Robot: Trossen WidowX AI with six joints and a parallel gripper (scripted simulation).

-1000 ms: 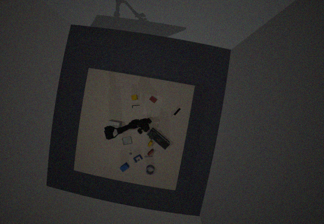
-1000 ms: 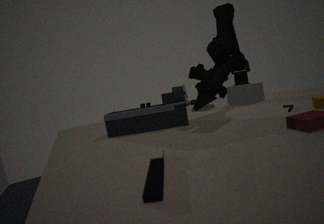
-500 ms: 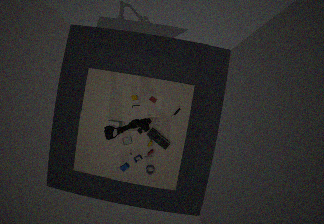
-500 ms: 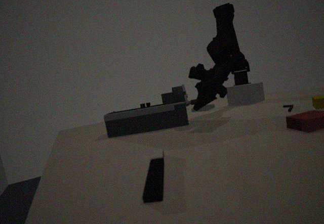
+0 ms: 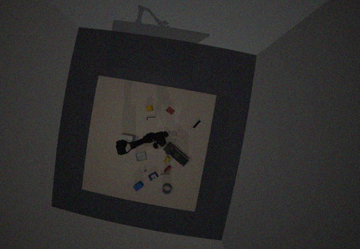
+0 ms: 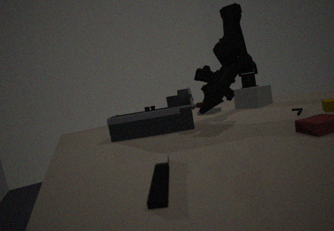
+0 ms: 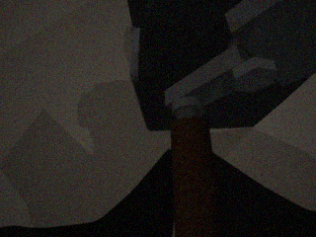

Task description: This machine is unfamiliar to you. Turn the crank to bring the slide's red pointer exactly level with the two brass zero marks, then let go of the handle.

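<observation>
My gripper tip is now 20 mm past the brown crank handle, 10 mm to the right of it and 30 mm below it. Round my gripper tip: red pointer 130 mm ahead, 70 mm to the right, 40 mm above; grey plate 190 mm behind, 240 mm to the right, 40 mm below; blue piece 110 mm behind, 550 mm to the right, 20 mm below.
</observation>
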